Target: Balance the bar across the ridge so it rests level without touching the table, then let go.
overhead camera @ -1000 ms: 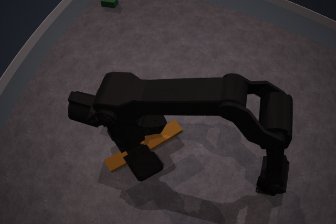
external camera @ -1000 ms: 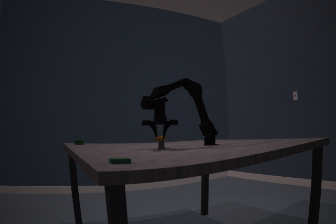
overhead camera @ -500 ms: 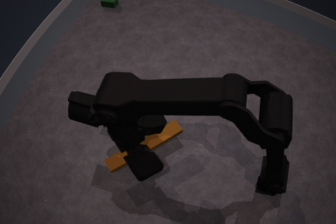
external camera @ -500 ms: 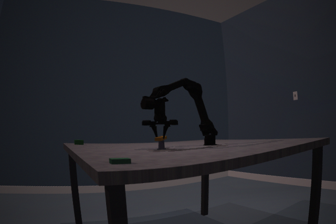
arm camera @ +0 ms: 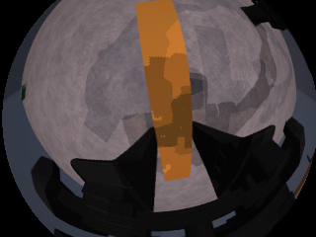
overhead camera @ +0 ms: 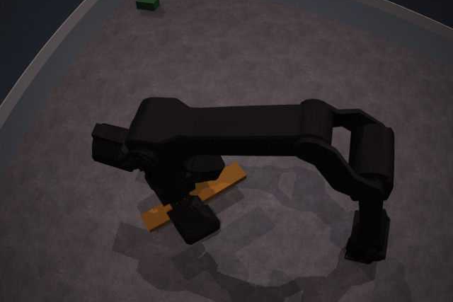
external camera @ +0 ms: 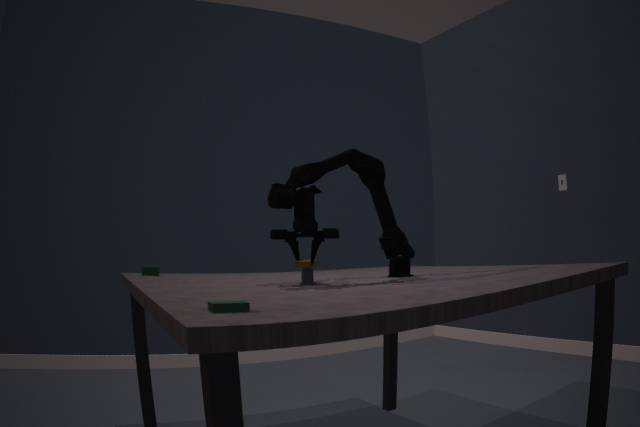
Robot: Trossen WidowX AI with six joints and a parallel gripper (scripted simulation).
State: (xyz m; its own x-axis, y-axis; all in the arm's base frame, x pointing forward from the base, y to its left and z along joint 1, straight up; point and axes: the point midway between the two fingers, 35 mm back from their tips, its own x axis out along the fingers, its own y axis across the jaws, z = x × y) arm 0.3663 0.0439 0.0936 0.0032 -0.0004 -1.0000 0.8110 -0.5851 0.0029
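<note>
The orange bar is 20 mm behind my gripper tip and 20 mm to the right of it. The rest, counted from my gripper tip: flat green block 370 mm ahead, 460 mm to the left, 50 mm below.
</note>
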